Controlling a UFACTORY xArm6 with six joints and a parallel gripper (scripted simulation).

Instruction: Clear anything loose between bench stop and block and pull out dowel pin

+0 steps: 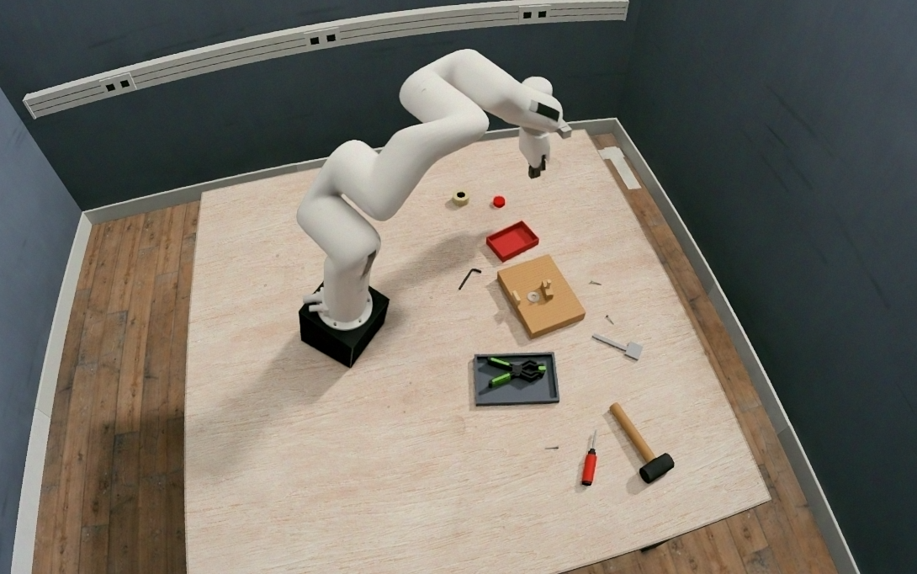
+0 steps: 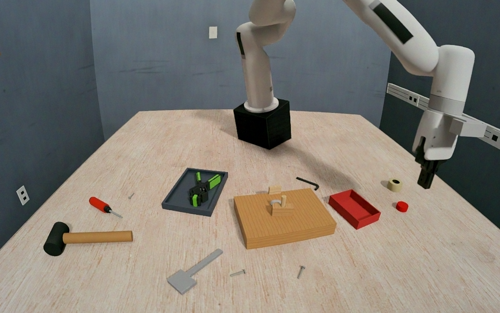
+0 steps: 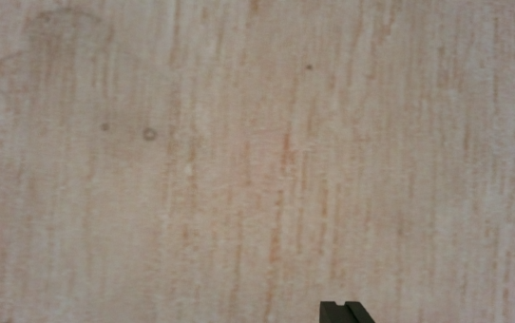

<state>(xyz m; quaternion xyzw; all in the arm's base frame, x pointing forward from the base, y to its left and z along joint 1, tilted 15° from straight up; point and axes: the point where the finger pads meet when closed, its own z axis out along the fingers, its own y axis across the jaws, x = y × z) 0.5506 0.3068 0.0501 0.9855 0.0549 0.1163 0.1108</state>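
My gripper is now 7 cm past the dowel pin, 31 cm to the left of it and 9 cm above it. The rest, counted from my hand: red cap (8 cm behind, 4 cm to the left, 14 cm below); then tape roll (18 cm behind, 8 cm to the left, 13 cm below); then red tray (9 cm behind, 11 cm to the right, 14 cm below).
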